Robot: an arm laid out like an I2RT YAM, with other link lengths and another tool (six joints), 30 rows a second.
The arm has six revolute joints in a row. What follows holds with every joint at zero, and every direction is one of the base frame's.
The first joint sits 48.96 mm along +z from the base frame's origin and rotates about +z.
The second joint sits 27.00 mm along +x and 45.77 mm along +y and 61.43 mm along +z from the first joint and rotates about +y.
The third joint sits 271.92 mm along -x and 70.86 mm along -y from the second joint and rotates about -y.
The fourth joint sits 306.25 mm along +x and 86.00 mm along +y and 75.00 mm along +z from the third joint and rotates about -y.
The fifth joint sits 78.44 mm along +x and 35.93 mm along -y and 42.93 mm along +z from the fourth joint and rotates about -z.
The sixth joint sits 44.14 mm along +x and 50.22 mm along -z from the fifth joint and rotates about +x.
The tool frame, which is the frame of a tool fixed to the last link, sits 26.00 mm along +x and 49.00 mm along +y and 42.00 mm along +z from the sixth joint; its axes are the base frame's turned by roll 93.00, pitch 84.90 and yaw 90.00 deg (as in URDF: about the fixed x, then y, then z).
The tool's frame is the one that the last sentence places.
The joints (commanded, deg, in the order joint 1, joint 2, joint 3, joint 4, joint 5, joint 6), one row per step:
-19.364, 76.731, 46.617, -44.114, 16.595, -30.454
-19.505, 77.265, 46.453, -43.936, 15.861, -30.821
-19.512, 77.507, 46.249, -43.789, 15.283, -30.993
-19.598, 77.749, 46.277, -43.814, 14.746, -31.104
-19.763, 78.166, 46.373, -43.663, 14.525, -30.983
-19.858, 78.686, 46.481, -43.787, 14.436, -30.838
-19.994, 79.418, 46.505, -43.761, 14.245, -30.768
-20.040, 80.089, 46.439, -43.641, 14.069, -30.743
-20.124, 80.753, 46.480, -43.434, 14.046, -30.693
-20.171, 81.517, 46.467, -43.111, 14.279, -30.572
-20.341, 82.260, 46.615, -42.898, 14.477, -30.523
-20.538, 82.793, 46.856, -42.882, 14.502, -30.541
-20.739, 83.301, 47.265, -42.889, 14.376, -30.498
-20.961, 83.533, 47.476, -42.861, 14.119, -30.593
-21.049, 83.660, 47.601, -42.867, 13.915, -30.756
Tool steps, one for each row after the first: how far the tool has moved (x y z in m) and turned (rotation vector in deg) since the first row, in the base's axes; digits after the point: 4 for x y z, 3 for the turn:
-0.0003, 0.0005, -0.0032, 0.785, 0.383, 0.395
-0.0007, 0.0015, -0.0051, 1.385, 0.537, 0.699
-0.0005, 0.0019, -0.0058, 1.938, 0.623, 0.856
0.0004, 0.0009, -0.0070, 2.216, 0.666, 0.634
0.0007, 0.0003, -0.0090, 2.502, 1.090, 0.419
0.0010, -0.0003, -0.0124, 2.922, 1.641, 0.254
0.0011, -0.0004, -0.0159, 3.299, 2.153, 0.216
0.0019, -0.0011, -0.0188, 3.472, 2.517, 0.082
0.0026, -0.0020, -0.0227, 3.432, 2.979, -0.143
0.0036, -0.0037, -0.0256, 3.393, 3.382, -0.413
0.0045, -0.0053, -0.0270, 3.470, 3.649, -0.604
0.0062, -0.0069, -0.0272, 3.633, 3.686, -0.818
0.0070, -0.0081, -0.0270, 3.861, 3.617, -0.890
0.0074, -0.0085, -0.0268, 4.033, 3.605, -0.778

